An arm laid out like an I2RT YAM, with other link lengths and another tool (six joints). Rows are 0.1 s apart.
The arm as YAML. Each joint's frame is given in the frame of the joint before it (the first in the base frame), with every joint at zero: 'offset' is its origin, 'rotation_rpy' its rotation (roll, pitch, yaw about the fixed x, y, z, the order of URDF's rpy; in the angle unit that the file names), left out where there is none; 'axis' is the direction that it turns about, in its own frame. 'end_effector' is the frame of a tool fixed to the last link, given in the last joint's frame.
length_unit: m
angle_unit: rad
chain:
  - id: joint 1
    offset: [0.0, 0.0, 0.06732]
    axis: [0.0, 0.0, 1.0]
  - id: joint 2
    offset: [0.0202, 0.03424, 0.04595]
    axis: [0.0, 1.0, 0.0]
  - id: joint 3
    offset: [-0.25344, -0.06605, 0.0]
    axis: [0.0, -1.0, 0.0]
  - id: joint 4
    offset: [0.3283, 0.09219, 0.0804]
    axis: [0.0, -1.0, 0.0]
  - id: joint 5
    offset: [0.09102, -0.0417, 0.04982]
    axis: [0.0, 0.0, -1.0]
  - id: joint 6
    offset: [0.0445, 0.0, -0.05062]
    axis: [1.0, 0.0, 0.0]
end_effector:
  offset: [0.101, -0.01, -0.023]
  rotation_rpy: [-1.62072, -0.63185, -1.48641]
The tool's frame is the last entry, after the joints.
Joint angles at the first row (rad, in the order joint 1, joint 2, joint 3, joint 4, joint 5, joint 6):
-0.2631, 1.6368, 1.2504, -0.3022, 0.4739, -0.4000
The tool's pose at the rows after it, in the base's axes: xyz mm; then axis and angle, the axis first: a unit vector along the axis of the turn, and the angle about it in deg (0 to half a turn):
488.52 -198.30 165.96 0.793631 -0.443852 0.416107 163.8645
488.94 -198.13 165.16 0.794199 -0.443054 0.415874 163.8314
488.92 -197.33 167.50 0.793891 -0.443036 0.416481 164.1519
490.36 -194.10 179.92 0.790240 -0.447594 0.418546 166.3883
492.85 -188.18 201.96 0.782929 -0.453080 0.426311 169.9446
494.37 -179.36 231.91 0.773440 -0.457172 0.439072 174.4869
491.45 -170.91 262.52 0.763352 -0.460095 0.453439 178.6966
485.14 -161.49 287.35 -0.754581 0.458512 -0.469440 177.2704
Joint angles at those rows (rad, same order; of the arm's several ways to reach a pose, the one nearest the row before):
-0.2637, 1.6388, 1.2473, -0.3005, 0.4755, -0.4019
-0.2631, 1.6408, 1.2470, -0.2986, 0.4756, -0.4034
-0.2628, 1.6365, 1.2498, -0.3043, 0.4711, -0.4008
-0.2638, 1.6232, 1.2771, -0.3411, 0.4416, -0.3741
-0.2636, 1.5999, 1.3185, -0.3876, 0.3968, -0.3352
-0.2621, 1.5658, 1.3661, -0.4366, 0.3404, -0.2906
-0.2625, 1.5229, 1.4024, -0.4772, 0.2887, -0.2510
-0.2628, 1.4674, 1.4061, -0.4916, 0.2373, -0.2202

